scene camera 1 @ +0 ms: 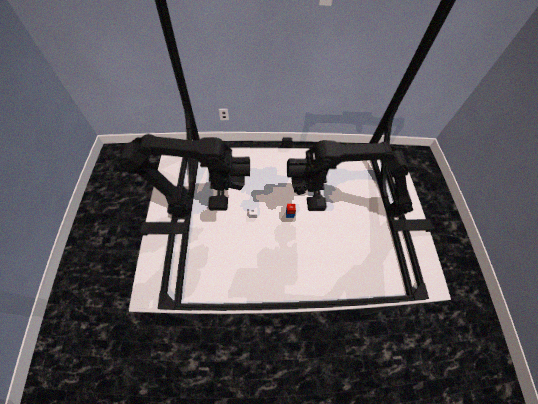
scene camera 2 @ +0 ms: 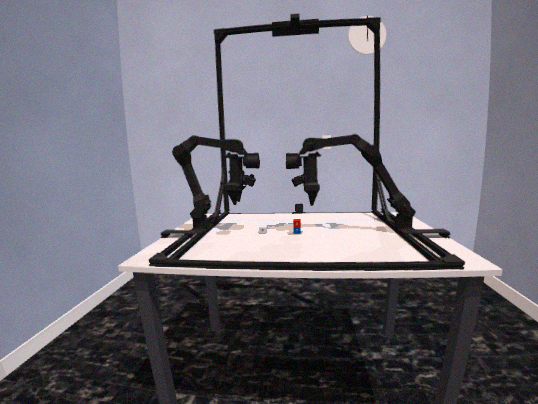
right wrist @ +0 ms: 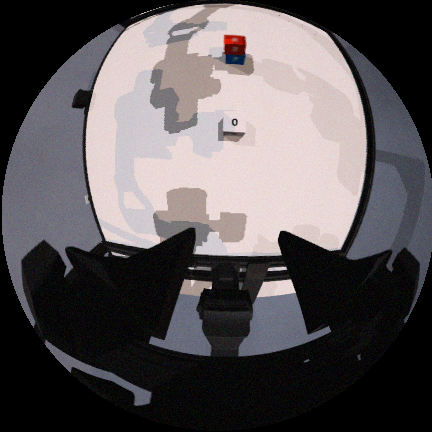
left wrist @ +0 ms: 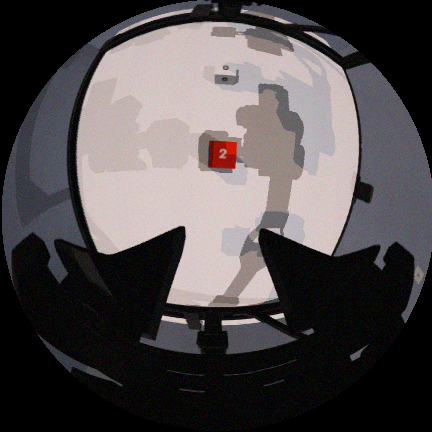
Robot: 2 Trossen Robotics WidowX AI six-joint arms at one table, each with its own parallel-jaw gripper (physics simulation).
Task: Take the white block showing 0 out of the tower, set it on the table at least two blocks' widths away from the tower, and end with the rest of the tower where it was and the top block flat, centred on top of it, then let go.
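Frame: origin at the left arm's base, x down, y ahead, z right, level; metres.
Where they show: left gripper, fingertip midpoint: (scene camera 1: 310, 198) (scene camera 2: 311, 204) (left wrist: 222, 232); right gripper, fingertip midpoint: (scene camera 1: 221, 197) (scene camera 2: 236, 203) (right wrist: 237, 234); left arm's base at its link origin: (scene camera 1: 395, 210) (scene camera 2: 403, 227) (left wrist: 212, 316); right arm's base at its link origin: (scene camera 1: 181, 212) (scene camera 2: 200, 228) (right wrist: 224, 272).
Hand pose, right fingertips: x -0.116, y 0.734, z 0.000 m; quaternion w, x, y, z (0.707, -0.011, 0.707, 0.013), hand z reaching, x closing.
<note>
Each offset is from my right fingertips to the top centre of the thing. "spot": to the spot under its first point. Level surfaces: height alone.
The white block showing 0 @[dx +0.106, dy -0.114, dz -0.001 m] (scene camera 1: 252, 213) (scene camera 2: 262, 230) (left wrist: 226, 79) (right wrist: 233, 124) lies flat on the table, more than two block widths to the left of the tower in both scene views. The tower has a red block showing 2 @[dx +0.077, dy -0.267, dz +0.000 m] (scene camera 1: 291, 207) (scene camera 2: 297, 222) (left wrist: 222, 154) (right wrist: 234, 45) on a blue block @[dx +0.106, dy -0.266, dz -0.002 m] (scene camera 1: 290, 214) (scene camera 2: 297, 230) (right wrist: 235, 59). The red block sits flat and looks centred. My left gripper (scene camera 2: 312, 204) (left wrist: 222, 232) is open and empty, raised above the table to the right of the tower. My right gripper (scene camera 2: 235, 203) (right wrist: 237, 234) is open and empty, raised to the left of the white block.
The white table @[dx +0.135 m] (scene camera 1: 330, 260) (scene camera 2: 240, 250) is bordered by a black frame @[spot: dx +0.115, dy -0.278, dz -0.367 m] (scene camera 1: 300, 304) (scene camera 2: 310, 265). Frame posts rise at both back corners. Arm shadows fall across the table around the blocks.
</note>
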